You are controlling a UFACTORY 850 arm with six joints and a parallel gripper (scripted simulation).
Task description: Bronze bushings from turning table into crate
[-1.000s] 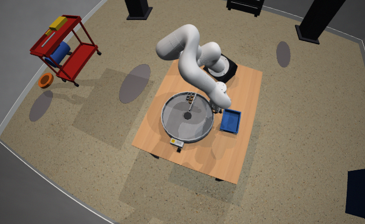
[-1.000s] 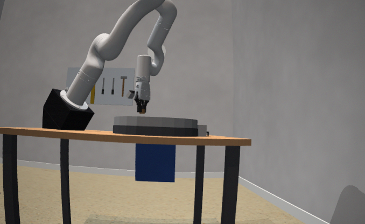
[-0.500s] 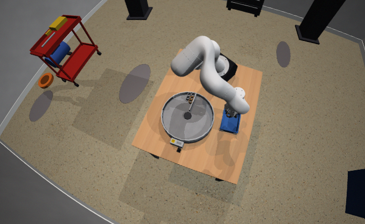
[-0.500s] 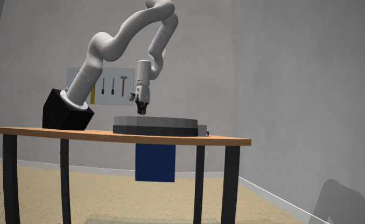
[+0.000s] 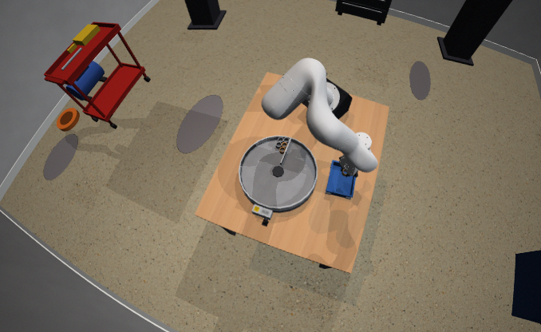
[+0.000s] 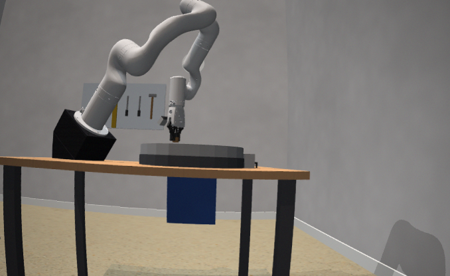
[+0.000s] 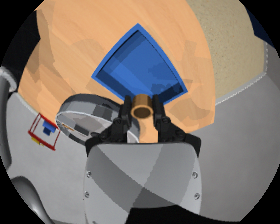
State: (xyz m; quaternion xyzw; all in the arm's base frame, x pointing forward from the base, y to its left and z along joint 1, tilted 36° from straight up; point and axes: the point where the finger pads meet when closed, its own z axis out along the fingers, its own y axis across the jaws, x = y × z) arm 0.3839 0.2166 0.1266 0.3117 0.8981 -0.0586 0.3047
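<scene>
The blue crate lies 110 mm below my hand. Also, from my hand: grey turning table: 350 mm to the right, 90 mm below, 30 mm ahead.
</scene>
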